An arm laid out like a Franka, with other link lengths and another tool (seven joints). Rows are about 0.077 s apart.
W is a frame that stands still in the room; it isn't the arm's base.
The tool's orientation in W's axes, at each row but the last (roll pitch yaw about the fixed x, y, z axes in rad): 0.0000 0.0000 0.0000; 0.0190 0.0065 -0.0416; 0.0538 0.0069 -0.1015; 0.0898 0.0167 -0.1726; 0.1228 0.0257 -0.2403
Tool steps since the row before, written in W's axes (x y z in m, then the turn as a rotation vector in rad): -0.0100 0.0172 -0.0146 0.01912 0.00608 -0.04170; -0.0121 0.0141 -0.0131 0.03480 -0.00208 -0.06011; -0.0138 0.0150 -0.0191 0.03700 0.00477 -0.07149; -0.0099 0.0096 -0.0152 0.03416 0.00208 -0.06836; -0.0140 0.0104 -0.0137 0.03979 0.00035 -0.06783
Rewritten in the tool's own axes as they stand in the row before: -0.0100 0.0172 -0.0146 0.01912 0.00608 -0.04170; -0.0126 0.0133 -0.0134 0.03525 -0.00177 -0.05986; -0.0151 0.0125 -0.0199 0.03682 0.00465 -0.07159; -0.0111 0.0063 -0.0160 0.03443 0.00180 -0.06823; -0.0157 0.0050 -0.0148 0.04029 0.00155 -0.06752
